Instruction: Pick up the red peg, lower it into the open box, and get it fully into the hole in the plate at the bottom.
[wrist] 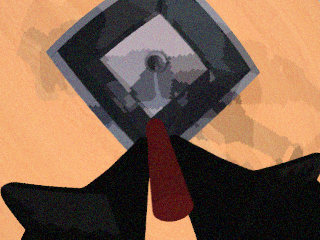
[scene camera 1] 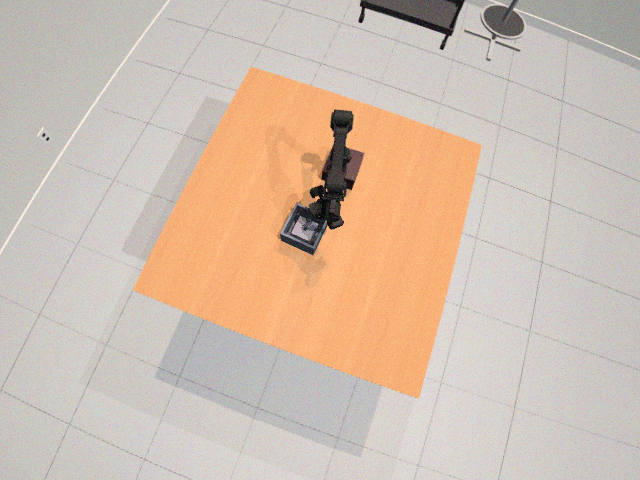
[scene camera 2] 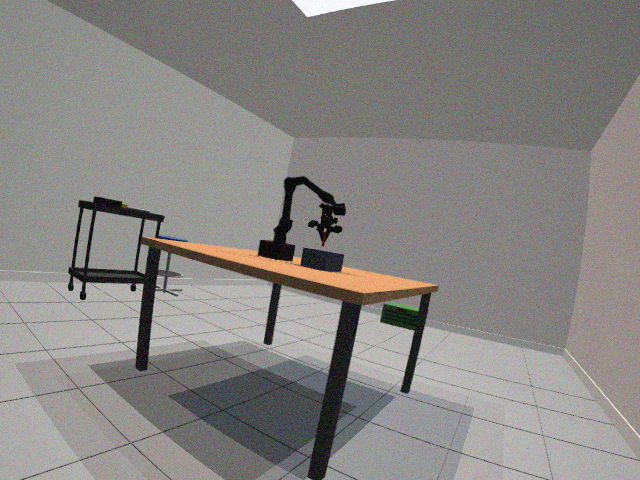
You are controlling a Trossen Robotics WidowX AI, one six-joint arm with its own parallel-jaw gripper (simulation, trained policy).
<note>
I see my gripper (wrist: 158, 143), a dark box (scene camera 1: 299, 210), a red peg (wrist: 171, 201) and a plate (wrist: 157, 43).
The dark box is seen too in the wrist view (wrist: 77, 54) and in scene camera 2 (scene camera 2: 321, 260). Scene camera 2 does not show the plate, which is hidden by the dark box.
</note>
